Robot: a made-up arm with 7 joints. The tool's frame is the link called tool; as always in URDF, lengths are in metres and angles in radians. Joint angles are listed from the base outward. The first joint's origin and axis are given. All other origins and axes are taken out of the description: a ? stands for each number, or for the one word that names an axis. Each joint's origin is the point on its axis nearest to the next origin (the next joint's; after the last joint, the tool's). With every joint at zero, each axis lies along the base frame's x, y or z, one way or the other. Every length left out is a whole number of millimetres.
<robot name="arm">
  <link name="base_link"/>
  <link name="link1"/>
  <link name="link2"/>
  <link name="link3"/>
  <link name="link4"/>
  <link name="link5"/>
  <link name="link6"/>
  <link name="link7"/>
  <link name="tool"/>
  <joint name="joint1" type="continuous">
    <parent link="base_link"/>
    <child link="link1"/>
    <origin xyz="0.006 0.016 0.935"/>
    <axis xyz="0 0 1"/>
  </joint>
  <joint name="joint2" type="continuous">
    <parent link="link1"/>
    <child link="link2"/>
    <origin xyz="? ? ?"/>
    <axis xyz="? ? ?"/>
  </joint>
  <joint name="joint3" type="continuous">
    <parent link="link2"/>
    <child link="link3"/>
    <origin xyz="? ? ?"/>
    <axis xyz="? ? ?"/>
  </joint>
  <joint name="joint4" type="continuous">
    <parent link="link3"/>
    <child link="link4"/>
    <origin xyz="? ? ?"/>
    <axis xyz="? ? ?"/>
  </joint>
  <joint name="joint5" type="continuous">
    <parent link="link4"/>
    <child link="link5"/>
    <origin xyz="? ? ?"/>
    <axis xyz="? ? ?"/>
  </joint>
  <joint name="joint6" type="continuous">
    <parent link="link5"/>
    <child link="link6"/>
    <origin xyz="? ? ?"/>
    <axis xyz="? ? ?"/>
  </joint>
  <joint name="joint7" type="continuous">
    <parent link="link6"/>
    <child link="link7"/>
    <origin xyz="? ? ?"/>
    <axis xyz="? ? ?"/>
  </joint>
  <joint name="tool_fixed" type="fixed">
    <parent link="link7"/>
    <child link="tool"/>
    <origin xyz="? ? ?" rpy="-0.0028 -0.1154 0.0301"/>
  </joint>
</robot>
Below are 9 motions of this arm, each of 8 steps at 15 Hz.
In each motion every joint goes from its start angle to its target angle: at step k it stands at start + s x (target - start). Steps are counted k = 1, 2, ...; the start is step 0. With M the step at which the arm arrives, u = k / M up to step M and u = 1 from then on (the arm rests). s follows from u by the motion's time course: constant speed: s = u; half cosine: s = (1 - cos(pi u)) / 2; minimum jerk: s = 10 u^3 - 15 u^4 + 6 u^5.
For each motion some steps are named. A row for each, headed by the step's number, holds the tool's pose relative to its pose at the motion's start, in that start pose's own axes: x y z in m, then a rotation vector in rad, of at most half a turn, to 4 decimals.
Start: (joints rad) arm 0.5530 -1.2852 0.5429 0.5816 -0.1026 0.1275 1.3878
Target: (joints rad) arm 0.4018 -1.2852 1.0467 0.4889 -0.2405 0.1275 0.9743
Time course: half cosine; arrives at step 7
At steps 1, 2, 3, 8:
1: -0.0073 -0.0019 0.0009 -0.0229 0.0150 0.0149
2: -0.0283 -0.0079 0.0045 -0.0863 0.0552 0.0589
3: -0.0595 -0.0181 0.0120 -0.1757 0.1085 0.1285
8: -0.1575 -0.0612 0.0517 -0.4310 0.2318 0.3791

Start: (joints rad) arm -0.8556 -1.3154 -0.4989 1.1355 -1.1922 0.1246 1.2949
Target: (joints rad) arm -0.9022 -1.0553 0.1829 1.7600 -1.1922 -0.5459 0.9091
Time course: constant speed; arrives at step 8
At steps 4, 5, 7, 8:
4: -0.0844 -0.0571 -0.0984 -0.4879 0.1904 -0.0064
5: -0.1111 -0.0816 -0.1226 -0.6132 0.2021 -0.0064
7: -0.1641 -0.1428 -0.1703 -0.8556 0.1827 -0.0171
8: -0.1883 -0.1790 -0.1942 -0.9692 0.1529 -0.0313

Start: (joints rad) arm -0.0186 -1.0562 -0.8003 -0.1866 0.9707 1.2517 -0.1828
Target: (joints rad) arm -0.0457 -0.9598 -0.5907 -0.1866 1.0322 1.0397 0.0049
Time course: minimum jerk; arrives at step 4
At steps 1, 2, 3, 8:
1: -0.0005 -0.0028 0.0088 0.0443 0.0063 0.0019
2: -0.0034 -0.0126 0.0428 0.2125 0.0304 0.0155
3: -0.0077 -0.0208 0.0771 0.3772 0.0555 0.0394
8: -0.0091 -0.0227 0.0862 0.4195 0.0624 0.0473

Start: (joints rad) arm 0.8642 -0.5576 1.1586 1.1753 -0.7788 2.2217 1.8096
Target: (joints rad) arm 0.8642 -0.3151 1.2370 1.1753 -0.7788 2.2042 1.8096
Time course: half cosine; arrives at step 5
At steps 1, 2, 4, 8:
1: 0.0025 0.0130 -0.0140 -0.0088 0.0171 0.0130
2: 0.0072 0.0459 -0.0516 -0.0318 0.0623 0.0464
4: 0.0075 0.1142 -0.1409 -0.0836 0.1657 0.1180
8: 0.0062 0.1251 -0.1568 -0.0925 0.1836 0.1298

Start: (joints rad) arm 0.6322 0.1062 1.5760 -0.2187 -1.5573 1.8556 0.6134
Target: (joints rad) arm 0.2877 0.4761 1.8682 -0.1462 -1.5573 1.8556 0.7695
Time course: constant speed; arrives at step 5
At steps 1, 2, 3, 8:
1: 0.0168 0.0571 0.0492 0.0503 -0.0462 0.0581
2: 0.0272 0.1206 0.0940 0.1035 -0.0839 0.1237
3: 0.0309 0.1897 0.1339 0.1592 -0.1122 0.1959
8: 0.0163 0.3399 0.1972 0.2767 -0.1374 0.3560

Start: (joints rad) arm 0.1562 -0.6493 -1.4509 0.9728 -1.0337 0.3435 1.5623
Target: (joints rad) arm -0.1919 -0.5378 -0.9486 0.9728 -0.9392 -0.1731 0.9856
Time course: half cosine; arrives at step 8
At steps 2, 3, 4, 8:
2: 0.0242 -0.0024 -0.0153 -0.1055 0.0637 -0.0620
3: 0.0502 -0.0070 -0.0303 -0.2227 0.1408 -0.1252
4: 0.0798 -0.0146 -0.0455 -0.3607 0.2405 -0.1916
8: 0.1512 -0.0439 -0.0713 -0.7133 0.5416 -0.3177

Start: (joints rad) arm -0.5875 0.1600 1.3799 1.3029 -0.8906 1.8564 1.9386
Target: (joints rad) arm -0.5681 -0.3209 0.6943 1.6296 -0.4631 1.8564 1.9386
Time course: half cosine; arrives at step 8
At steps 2, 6, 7, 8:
2: 0.0048 -0.0703 0.0683 0.0795 -0.0971 -0.1090
6: -0.1232 -0.4504 0.3085 0.4812 -0.6020 -0.6465
7: -0.1632 -0.5070 0.3272 0.5403 -0.6853 -0.7308
8: -0.1783 -0.5263 0.3325 0.5606 -0.7150 -0.7605

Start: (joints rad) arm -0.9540 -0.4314 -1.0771 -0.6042 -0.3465 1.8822 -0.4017
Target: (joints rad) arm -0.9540 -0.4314 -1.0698 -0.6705 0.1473 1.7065 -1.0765
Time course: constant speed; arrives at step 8
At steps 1, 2, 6, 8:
1: -0.0010 -0.0070 -0.0037 -0.0263 0.0228 -0.0102
2: -0.0021 -0.0135 -0.0076 -0.0515 0.0457 -0.0172
6: -0.0065 -0.0352 -0.0250 -0.1434 0.1304 -0.0144
8: -0.0084 -0.0431 -0.0343 -0.1846 0.1643 0.0034

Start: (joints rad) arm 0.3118 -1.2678 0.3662 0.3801 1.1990 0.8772 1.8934
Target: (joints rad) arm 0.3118 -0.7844 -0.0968 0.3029 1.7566 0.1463 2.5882
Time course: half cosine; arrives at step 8
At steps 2, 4, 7, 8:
2: -0.0140 -0.0163 -0.0578 0.0490 0.0260 -0.1013
4: -0.0584 -0.0718 -0.1947 0.1312 0.0379 -0.3542
7: -0.1407 -0.1816 -0.3590 0.1560 -0.0692 -0.6621
8: -0.1487 -0.1926 -0.3712 0.1538 -0.0844 -0.6841

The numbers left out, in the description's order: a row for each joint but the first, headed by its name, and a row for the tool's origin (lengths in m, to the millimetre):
joint2: xyz -0.002 -0.123 0, axis 0 -1 0
joint3: xyz 0.016 0 0.465, axis 0 0 1
joint4: xyz 0.005 0.101 0, axis 0 1 0
joint5: xyz -0.011 0 0.445, axis 0 0 1
joint6: xyz -0.011 -0.075 0, axis 0 -1 0
joint7: xyz 0.009 0 0.087, axis 1 0 0
tool: xyz 0 -0.013 -0.03

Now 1 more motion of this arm.
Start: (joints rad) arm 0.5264 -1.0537 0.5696 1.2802 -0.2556 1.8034 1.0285
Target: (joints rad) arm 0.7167 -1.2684 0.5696 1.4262 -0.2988 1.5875 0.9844
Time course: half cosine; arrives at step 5
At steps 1, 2, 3, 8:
1: 0.0096 -0.0136 -0.0207 -0.0069 0.0461 -0.0379
2: 0.0303 -0.0496 -0.0764 -0.0283 0.1680 -0.1360
3: 0.0467 -0.0951 -0.1471 -0.0613 0.3204 -0.2553
8: 0.0526 -0.1470 -0.2269 -0.1063 0.4924 -0.3864

